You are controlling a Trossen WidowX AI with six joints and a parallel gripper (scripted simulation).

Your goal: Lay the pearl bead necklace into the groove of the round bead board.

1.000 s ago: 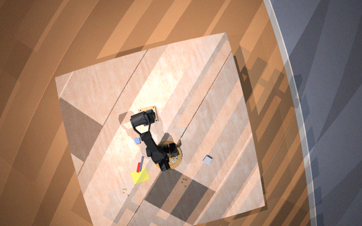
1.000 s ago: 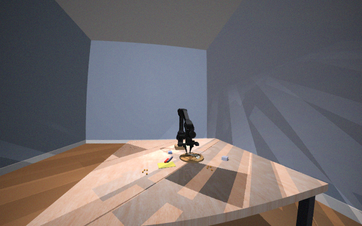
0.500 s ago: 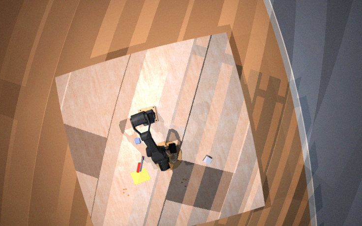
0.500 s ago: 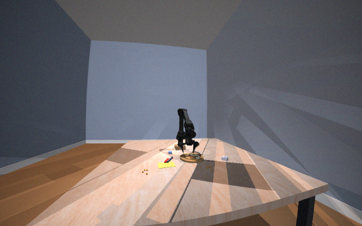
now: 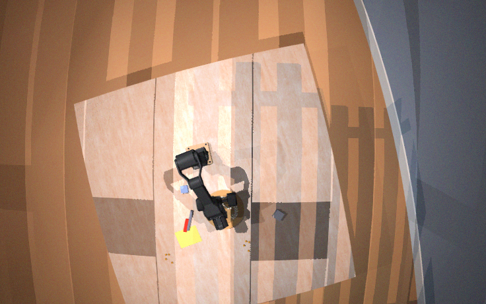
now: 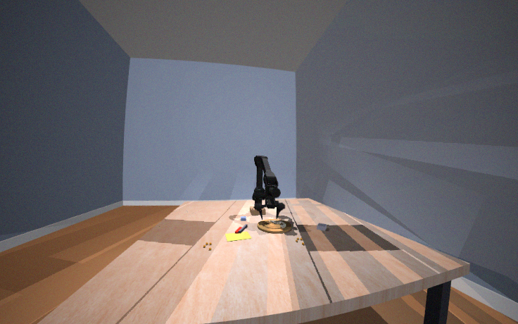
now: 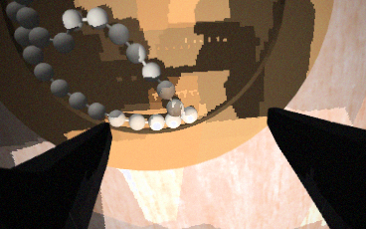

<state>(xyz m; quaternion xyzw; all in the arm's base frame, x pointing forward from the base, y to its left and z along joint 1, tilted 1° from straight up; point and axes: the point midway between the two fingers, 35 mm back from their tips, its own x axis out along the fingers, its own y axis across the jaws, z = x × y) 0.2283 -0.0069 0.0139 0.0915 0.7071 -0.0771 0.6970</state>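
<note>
Right now the round bead board is 60 mm ahead of my gripper tip and 10 mm below it. The rest, counted from my gripper tip: blue block (140 mm to the right, 110 mm behind, 10 mm below); then yellow note (230 mm to the right, 130 mm ahead, 20 mm below); then red marker (200 mm to the right, 60 mm ahead, 20 mm below).
</note>
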